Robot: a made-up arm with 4 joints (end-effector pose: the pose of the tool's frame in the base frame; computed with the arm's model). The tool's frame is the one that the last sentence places.
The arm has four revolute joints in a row. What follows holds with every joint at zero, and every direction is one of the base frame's.
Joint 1 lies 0.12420 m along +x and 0.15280 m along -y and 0.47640 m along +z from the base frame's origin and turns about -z.
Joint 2 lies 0.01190 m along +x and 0.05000 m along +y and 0.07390 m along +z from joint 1 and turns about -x.
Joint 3 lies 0.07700 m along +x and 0.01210 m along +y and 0.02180 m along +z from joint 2 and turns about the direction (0.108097, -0.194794, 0.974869).
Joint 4 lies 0.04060 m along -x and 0.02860 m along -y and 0.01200 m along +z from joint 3 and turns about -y.
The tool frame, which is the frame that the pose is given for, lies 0.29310 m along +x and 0.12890 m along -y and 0.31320 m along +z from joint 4; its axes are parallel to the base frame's.
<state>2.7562 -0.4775 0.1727 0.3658</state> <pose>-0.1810 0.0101 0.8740 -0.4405 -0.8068 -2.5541</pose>
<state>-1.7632 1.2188 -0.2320 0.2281</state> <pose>-0.2830 0.0138 0.8512 -0.6357 -1.2868 1.4050</pose>
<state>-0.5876 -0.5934 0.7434 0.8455</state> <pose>0.4036 -0.4127 0.7953 1.2367 -0.8512 0.8343</pose>
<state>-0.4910 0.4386 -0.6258 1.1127</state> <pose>-0.0836 0.0218 0.9692 -0.5048 -1.2200 0.1292</pose>
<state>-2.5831 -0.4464 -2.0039 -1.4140</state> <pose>0.3604 -0.2411 0.3456 -1.0396 1.5553 0.0707</pose>
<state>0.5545 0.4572 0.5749 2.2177</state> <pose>-0.2128 -0.2695 0.7295 -0.1634 -2.0697 0.4011</pose>
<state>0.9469 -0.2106 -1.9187 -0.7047</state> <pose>-0.1975 -0.1913 0.6001 1.2331 0.8119 -2.6058</pose>
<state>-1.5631 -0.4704 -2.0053 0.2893</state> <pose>0.3967 -0.1324 0.8840 -0.4908 0.2832 -0.2500</pose>
